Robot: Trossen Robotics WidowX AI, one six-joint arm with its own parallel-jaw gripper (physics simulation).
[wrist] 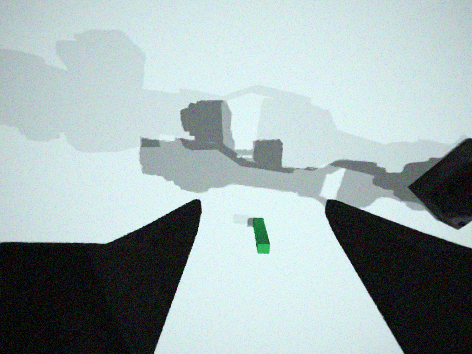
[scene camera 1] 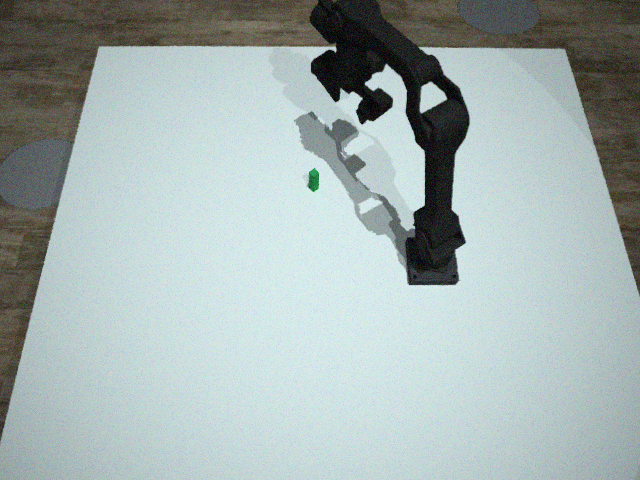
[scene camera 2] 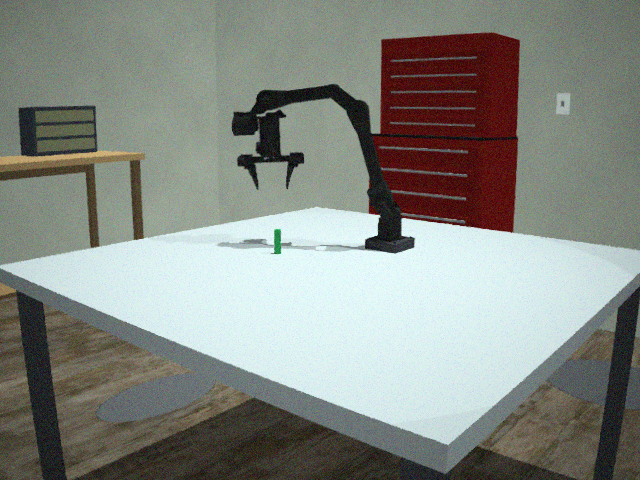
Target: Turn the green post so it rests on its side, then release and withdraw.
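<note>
The green post [scene camera 1: 313,180] [scene camera 2: 277,241] [wrist: 261,236] is small and slim and stands upright on the white table [scene camera 1: 206,335] [scene camera 2: 310,310]. My gripper [scene camera 1: 349,110] [scene camera 2: 272,188] [wrist: 262,205] is open and empty, its fingers pointing down, high above the table. In scene camera 2 the fingertips are well above the post's top. In the wrist view the post shows between the two dark fingers, slightly below the level of their tips in the picture, with its lighter top end towards the lower edge.
The arm's base [scene camera 1: 433,271] [scene camera 2: 389,243] stands on the table to the right of the post in both scene views. Arm shadows lie on the table near the post. Behind the table are a red drawer cabinet [scene camera 2: 429,180] and a wooden bench [scene camera 2: 118,156] carrying a small drawer unit [scene camera 2: 66,130].
</note>
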